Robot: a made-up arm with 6 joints.
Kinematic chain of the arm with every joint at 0, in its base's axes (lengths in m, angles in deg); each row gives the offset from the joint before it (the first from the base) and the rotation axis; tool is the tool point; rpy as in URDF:
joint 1: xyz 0 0 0.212 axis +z
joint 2: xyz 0 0 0 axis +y
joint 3: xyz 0.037 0 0.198 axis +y
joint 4: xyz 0.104 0 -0.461 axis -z
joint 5: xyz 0 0 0 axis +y
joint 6: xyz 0.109 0 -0.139 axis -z
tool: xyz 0 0 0 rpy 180 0 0
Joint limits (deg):
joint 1: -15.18..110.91
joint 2: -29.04..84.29
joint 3: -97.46..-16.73
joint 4: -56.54..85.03
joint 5: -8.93..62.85
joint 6: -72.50..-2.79
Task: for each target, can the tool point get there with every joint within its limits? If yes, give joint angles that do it. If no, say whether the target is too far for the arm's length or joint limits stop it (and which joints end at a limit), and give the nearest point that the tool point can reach.
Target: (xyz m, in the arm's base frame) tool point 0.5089 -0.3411 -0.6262
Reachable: no: too far | nearest point 0.4312 -0.1926 -0.3801 | short by 0.298 m
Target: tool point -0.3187 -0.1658 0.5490
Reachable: no: joint limits stop it (at a limit: joint 1, joint 2, joint 3, joint 4, joint 5) | nearest point -0.2076 0.2411 0.8898 | short by 0.542 m
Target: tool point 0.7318 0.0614 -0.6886
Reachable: no: too far | nearest point 0.5079 0.0426 -0.3740 | short by 0.387 m
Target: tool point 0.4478 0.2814 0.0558
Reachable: yes | joints 31.45 -14.31 -30.10 -10.97 27.08 -66.57
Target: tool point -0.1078 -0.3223 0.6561
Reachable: no: joint limits stop it (at a limit: joint 1, joint 2, joint 3, joint 5) | nearest point 0.2811 -0.2072 0.8544 | short by 0.451 m
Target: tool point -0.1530 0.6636 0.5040
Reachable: yes | joints 97.48 4.55 -87.01 -41.15 3.89 -54.41
